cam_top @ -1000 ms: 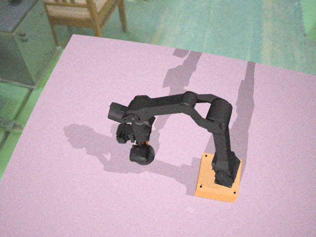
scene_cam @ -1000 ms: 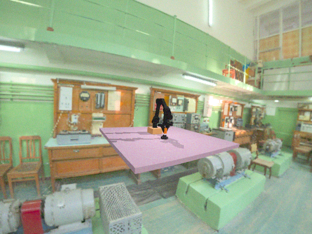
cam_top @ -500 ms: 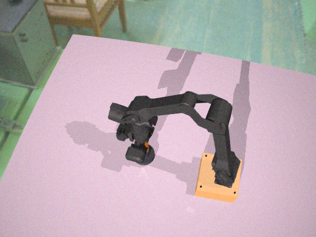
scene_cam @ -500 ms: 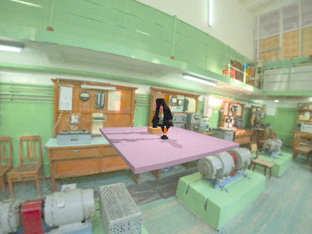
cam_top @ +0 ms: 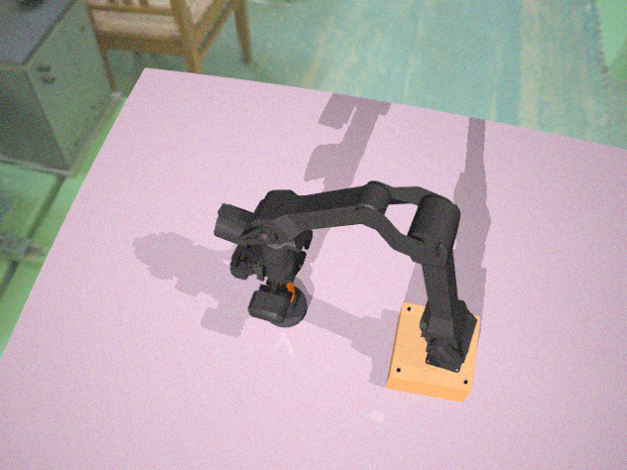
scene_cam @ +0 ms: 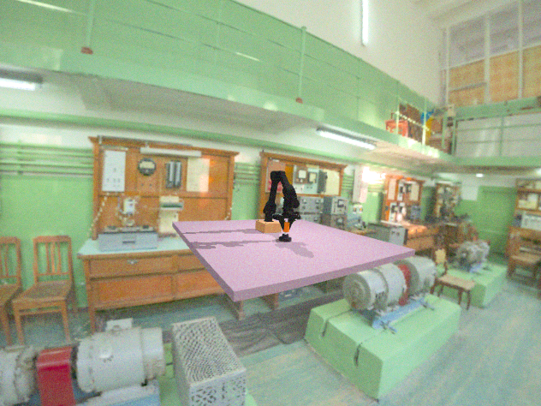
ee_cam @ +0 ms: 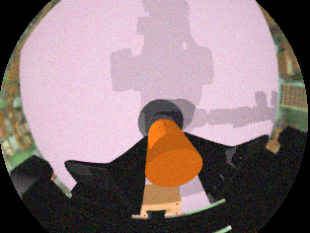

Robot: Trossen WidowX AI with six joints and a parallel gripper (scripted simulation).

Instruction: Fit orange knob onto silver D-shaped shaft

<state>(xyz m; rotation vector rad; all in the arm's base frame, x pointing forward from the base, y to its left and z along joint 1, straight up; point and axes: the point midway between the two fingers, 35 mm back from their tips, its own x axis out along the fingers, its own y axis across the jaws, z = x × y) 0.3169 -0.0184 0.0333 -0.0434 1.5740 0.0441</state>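
Right now my gripper tip is 3 cm below the orange knob. From my gripper tip the other things lie so: dark round pedestal: 4 cm below.
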